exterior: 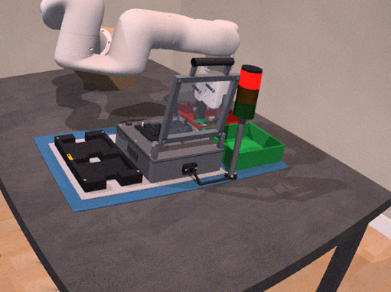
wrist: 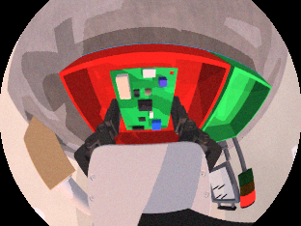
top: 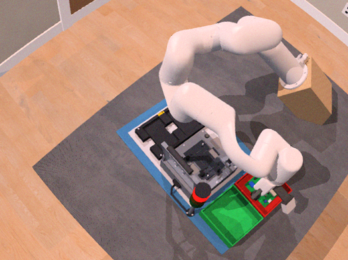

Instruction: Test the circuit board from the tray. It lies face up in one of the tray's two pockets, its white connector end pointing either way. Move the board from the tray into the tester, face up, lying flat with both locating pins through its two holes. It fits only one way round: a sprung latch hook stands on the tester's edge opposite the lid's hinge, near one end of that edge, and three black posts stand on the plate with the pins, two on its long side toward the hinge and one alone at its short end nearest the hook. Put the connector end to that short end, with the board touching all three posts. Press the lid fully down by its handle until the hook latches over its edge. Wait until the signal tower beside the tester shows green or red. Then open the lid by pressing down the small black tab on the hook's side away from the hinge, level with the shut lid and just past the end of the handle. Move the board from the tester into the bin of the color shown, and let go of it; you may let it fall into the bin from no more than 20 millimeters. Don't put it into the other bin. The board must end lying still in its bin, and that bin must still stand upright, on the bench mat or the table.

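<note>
My hand is 10 mm above the red bin. From my hand the other things lie so: green circuit board: 10 mm below; green bin: 150 mm ahead, 20 mm to the right, 10 mm below; black latch hook: 30 mm ahead, 150 mm to the right, 70 mm above.
</note>
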